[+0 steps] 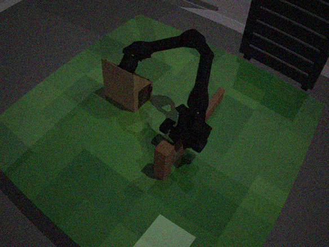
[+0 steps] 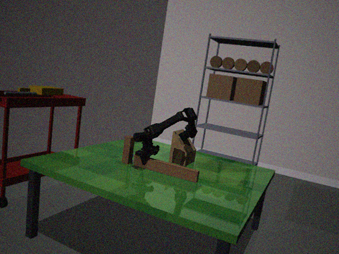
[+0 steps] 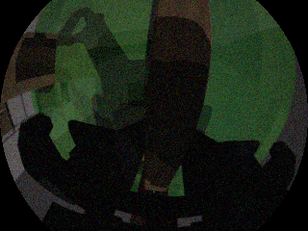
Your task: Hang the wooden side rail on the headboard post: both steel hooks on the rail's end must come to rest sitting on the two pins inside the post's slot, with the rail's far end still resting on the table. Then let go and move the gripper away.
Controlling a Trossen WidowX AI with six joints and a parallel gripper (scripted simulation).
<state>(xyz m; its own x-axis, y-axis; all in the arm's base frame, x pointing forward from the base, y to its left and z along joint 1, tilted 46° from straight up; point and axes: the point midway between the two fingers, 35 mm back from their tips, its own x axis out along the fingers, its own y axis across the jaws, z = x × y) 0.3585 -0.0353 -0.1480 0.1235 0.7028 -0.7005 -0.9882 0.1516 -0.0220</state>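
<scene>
The headboard post lies 130 mm to the right of my gripper tip, 70 mm above it and 10 mm behind it.
</scene>
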